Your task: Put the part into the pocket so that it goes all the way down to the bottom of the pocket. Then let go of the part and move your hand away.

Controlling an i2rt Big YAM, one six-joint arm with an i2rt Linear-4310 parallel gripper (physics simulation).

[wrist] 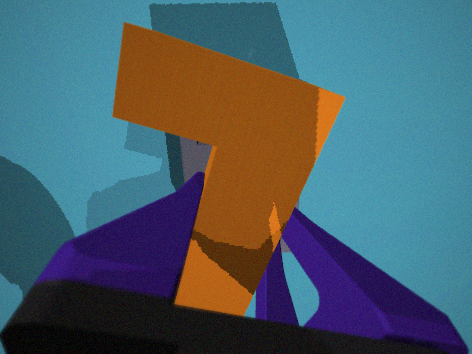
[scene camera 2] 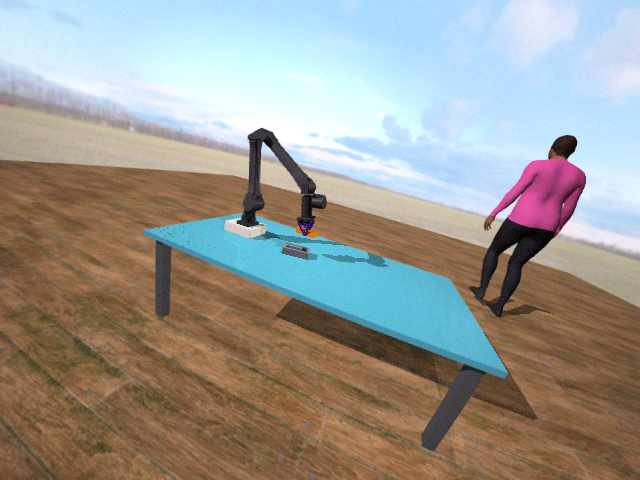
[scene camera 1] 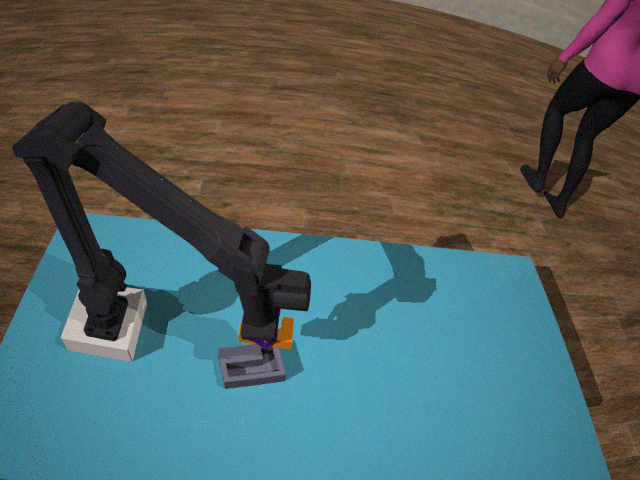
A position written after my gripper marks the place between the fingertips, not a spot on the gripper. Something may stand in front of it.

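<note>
My gripper [scene camera 1: 266,340] holds an orange L-shaped block [wrist: 266,129], clear of everything else. A grey pocket block [scene camera 1: 249,365] is visible as well. The wrist view also shows my gripper [wrist: 233,192] and the grey pocket block [wrist: 195,155].
</note>
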